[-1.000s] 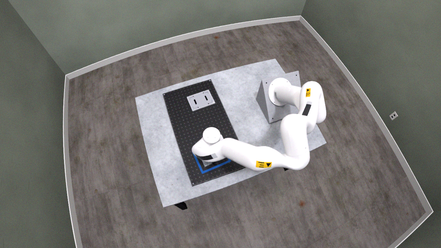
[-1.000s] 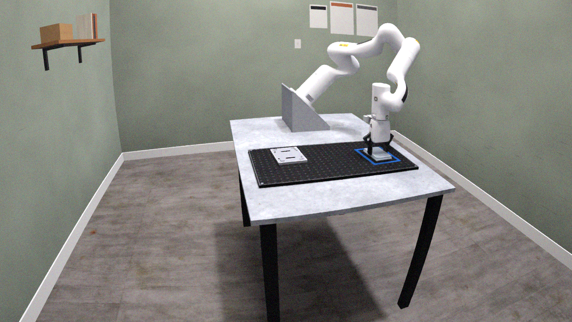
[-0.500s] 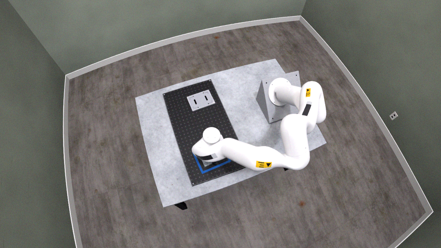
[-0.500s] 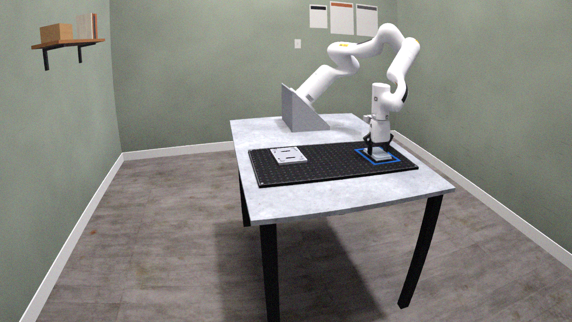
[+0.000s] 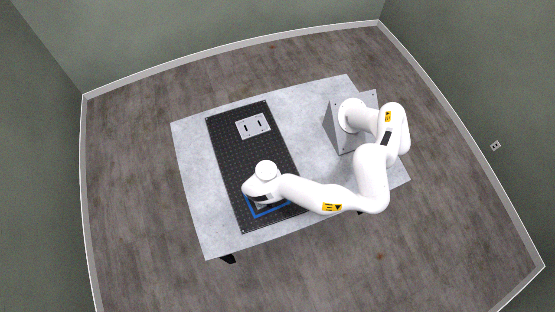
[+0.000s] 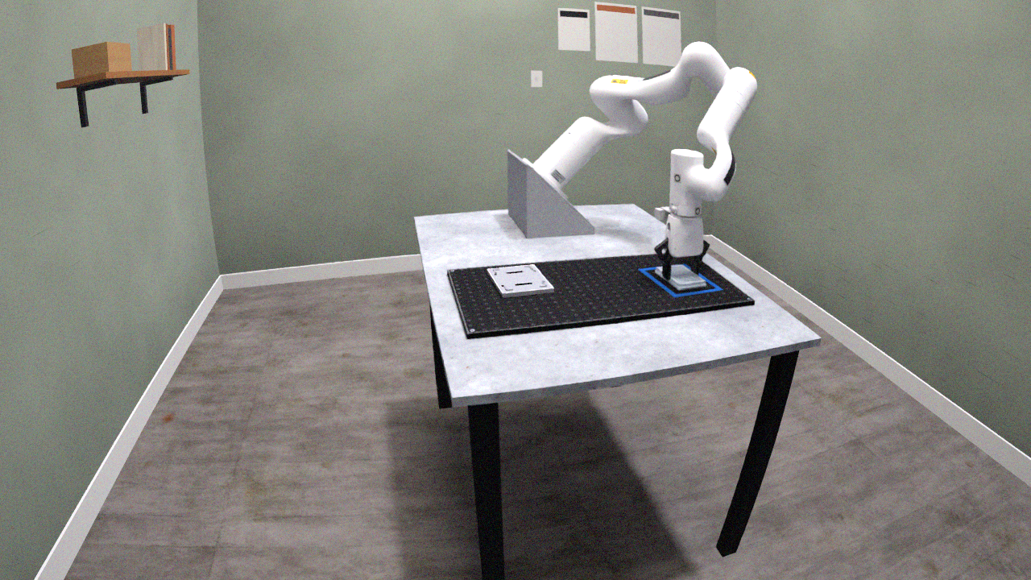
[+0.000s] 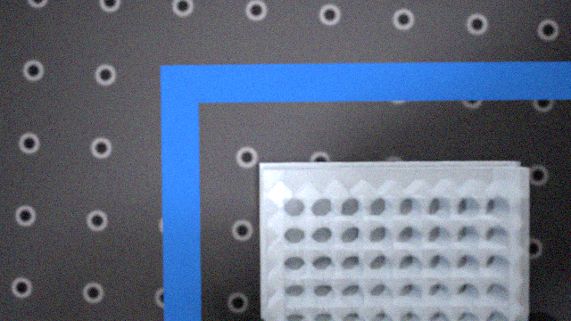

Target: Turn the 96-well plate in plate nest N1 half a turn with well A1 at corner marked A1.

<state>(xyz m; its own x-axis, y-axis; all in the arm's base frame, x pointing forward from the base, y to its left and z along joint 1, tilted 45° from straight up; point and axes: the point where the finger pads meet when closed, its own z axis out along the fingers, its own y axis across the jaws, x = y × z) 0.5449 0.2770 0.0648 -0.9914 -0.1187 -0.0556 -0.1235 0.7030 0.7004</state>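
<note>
Now: the slotted fixture plate 41 cm to the right of my hand, 5 cm behind it and 1 cm below it. Also, from my hand: 96-well plate 1 cm below.
</note>
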